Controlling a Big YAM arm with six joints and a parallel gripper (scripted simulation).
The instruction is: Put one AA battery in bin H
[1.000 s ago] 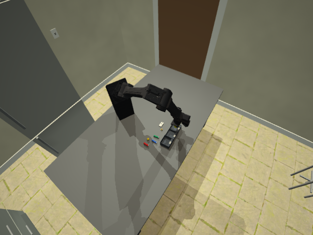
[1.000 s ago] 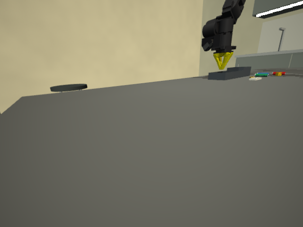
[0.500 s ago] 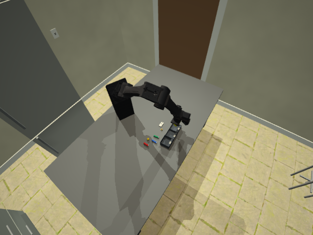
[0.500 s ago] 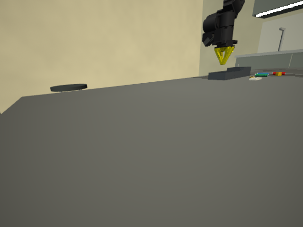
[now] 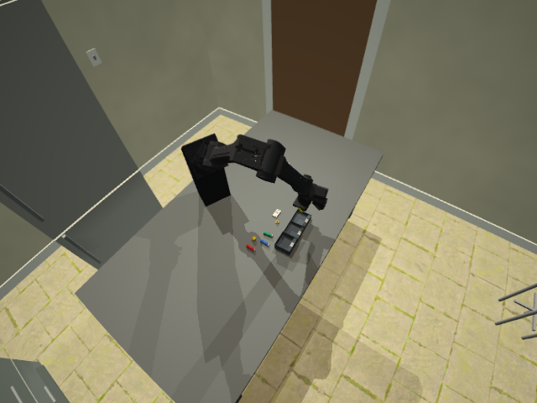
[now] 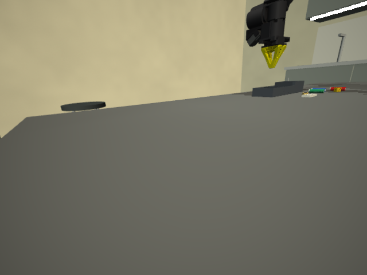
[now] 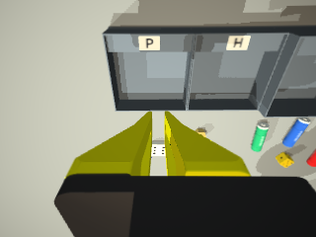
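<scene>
Right now the red AA battery is 22 cm behind my hand, 20 cm to the right of it and 10 cm below it. Also, from my hand: brass nut 12 cm behind, 3 cm to the right, 11 cm below; then white domino 13 cm behind, 3 cm to the left, 11 cm below; then dark bin 3 cm behind, 7 cm to the right, 9 cm below.
</scene>
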